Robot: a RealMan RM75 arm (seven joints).
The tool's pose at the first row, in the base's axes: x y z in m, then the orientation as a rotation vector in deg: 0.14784, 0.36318, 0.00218, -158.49, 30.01, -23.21
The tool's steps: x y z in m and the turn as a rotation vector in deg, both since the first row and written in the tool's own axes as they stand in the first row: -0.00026, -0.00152, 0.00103, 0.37, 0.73, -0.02; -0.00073, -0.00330, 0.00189, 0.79, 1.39, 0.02; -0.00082, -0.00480, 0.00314, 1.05, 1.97, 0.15; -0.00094, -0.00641, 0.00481, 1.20, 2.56, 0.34; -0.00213, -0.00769, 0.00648, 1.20, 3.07, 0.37
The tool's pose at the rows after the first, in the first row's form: 0.14841, 0.36488, 0.00169, -158.09, 30.03, -24.29; 0.14882, 0.36684, 0.00140, -157.63, 30.10, -25.27; 0.14961, 0.36851, 0.00074, -157.28, 30.32, -26.09; 0.15054, 0.37038, -0.00028, -157.02, 30.66, -26.89; 0.15041, 0.37237, -0.00164, -156.96, 30.82, -27.60
